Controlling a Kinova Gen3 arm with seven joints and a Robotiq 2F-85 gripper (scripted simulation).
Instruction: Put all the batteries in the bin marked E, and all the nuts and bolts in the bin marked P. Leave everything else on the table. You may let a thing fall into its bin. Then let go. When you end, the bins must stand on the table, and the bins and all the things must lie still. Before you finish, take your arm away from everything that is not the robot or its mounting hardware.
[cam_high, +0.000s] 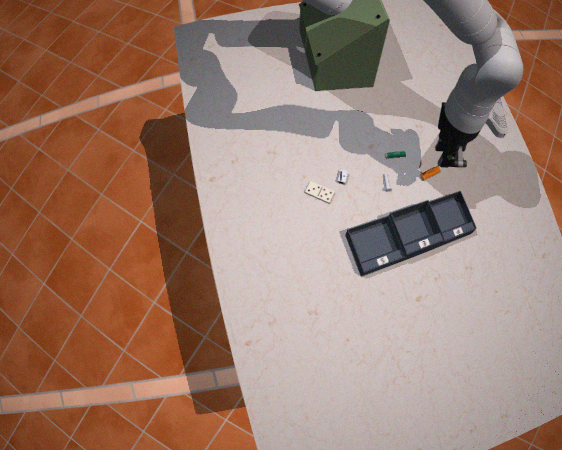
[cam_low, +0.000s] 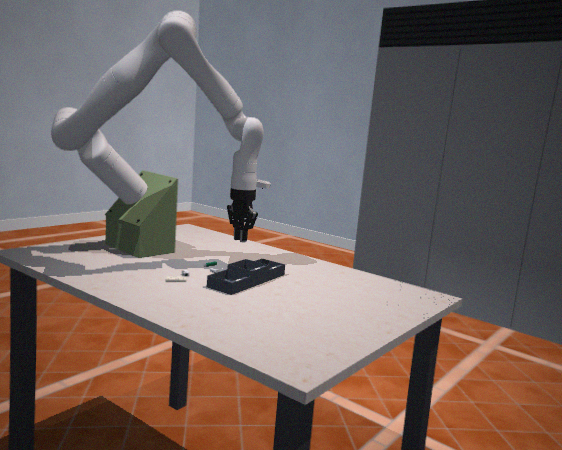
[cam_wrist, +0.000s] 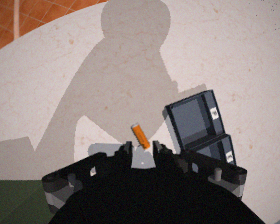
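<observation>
The orange battery lies 9 cm below my hand. Also, from my hand: green battery 9 cm below, 7 cm to the right, 5 cm behind; bolt 10 cm to the right, 9 cm below, 2 cm ahead; bin tray 12 cm ahead, 8 cm below, 7 cm to the right.
</observation>
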